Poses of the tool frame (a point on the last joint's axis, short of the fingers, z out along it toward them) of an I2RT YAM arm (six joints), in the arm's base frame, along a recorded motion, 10 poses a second.
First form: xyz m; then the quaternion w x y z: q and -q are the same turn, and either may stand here.
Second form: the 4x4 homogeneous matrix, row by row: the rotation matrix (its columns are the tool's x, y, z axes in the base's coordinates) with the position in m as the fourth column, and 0 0 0 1 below. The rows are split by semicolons. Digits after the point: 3 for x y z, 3 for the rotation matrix.
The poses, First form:
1: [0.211 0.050 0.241 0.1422 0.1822 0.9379 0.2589]
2: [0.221 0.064 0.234 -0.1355 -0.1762 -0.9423 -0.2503]
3: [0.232 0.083 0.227 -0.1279 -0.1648 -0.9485 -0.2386]
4: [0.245 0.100 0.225 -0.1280 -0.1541 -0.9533 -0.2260]
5: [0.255 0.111 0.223 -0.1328 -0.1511 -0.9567 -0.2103]
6: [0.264 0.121 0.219 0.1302 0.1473 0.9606 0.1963]
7: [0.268 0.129 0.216 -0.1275 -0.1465 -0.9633 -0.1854]
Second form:
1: -0.893 0.268 0.361 0.211; 0.415 0.800 0.434 0.050; -0.172 0.537 -0.826 0.241; 0 0 0 1
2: -0.901 0.264 0.344 0.221; 0.400 0.813 0.424 0.064; -0.167 0.519 -0.838 0.234; 0 0 0 1
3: -0.913 0.252 0.321 0.232; 0.374 0.832 0.410 0.083; -0.164 0.495 -0.853 0.227; 0 0 0 1
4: -0.920 0.236 0.314 0.245; 0.352 0.850 0.391 0.100; -0.174 0.470 -0.865 0.225; 0 0 0 1
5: -0.919 0.233 0.318 0.255; 0.345 0.866 0.362 0.111; -0.191 0.443 -0.876 0.223; 0 0 0 1
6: -0.923 0.232 0.308 0.264; 0.334 0.880 0.339 0.121; -0.192 0.416 -0.889 0.219; 0 0 0 1
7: -0.925 0.235 0.300 0.268; 0.330 0.888 0.320 0.129; -0.191 0.395 -0.899 0.216; 0 0 0 1
